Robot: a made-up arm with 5 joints.
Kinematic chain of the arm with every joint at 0, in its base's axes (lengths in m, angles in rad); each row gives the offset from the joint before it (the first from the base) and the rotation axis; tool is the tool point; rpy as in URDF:
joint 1: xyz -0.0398 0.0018 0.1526 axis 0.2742 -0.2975 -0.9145
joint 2: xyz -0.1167 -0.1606 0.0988 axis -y
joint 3: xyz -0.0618 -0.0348 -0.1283 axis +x
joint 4: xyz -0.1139 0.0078 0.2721 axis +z
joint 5: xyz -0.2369 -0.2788 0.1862 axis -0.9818 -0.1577 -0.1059
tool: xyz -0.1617 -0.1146 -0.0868 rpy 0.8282 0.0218 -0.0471
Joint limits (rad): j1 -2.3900..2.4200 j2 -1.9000..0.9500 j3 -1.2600..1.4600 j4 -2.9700..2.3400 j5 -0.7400..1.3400
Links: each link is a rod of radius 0.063 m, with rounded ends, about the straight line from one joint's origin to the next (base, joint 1, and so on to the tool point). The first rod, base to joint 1, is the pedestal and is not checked.
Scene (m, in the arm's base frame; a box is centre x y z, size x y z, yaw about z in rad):
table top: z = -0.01
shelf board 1: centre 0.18 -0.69 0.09 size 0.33 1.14 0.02 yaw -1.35
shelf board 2: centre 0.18 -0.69 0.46 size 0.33 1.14 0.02 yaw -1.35
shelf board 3: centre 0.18 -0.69 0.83 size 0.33 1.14 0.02 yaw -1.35
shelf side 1: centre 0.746 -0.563 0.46 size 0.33 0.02 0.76 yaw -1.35
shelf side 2: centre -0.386 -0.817 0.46 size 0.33 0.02 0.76 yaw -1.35
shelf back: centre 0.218 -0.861 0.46 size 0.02 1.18 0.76 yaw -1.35
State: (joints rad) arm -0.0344 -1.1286 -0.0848 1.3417 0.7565
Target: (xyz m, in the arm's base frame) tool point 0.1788 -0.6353 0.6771
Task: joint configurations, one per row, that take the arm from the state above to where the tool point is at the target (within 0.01 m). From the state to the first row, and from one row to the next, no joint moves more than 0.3 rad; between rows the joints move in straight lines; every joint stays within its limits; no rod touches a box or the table.
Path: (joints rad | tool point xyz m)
1: 0.1622 -1.0466 -0.2989 1.4720 0.6428 | 0.2229 -0.5299 0.2792
2: 0.3587 -0.9647 -0.5130 1.6024 0.5291 | 0.2004 -0.4317 0.2834
3: 0.5553 -0.8827 -0.7271 1.7327 0.4154 | 0.1847 -0.3344 0.2833
4: 0.4510 -0.8168 -0.7513 1.5226 0.5116 | 0.1762 -0.3618 0.4112
5: 0.3467 -0.7508 -0.7755 1.3124 0.6077 | 0.1535 -0.3598 0.5462
6: 0.2424 -0.6848 -0.7997 1.1023 0.7039 | 0.1107 -0.3318 0.6771
7: 0.1074 -0.7492 -0.5884 0.9926 0.7571 | 0.1282 -0.4432 0.6837
8: -0.0276 -0.8136 -0.3772 0.8829 0.8103 | 0.1524 -0.5459 0.6810
9: -0.1626 -0.8780 -0.1660 0.7732 0.8635 | 0.1788 -0.6353 0.6771

